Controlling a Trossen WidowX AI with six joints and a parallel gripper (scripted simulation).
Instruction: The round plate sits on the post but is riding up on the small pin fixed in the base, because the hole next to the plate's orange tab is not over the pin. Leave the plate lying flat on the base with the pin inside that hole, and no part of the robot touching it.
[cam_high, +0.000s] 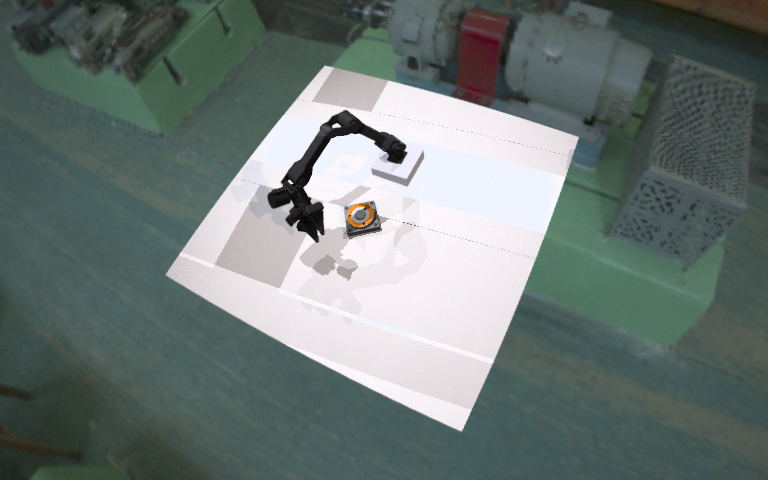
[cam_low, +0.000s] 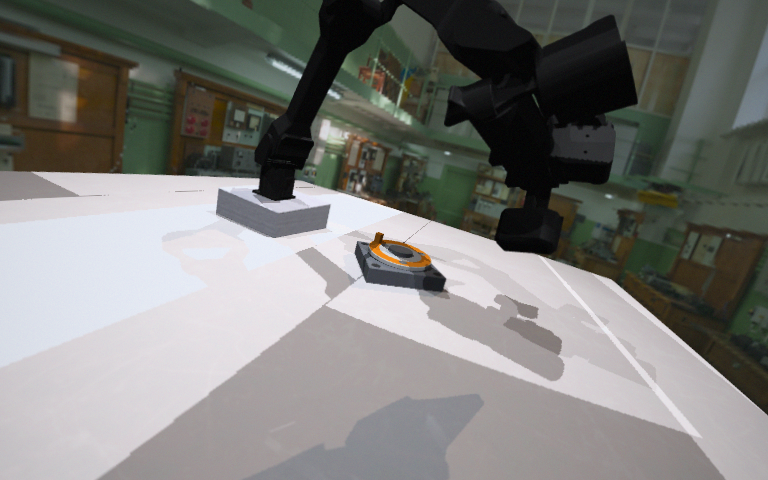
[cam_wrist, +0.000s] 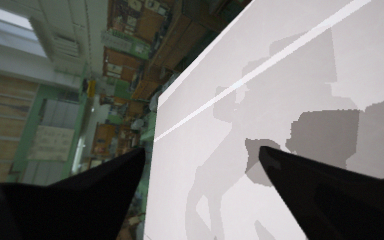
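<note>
The dark grey square base lies 200 mm behind my gripper tip, 150 mm below it and 20 mm to the left of it.
</note>
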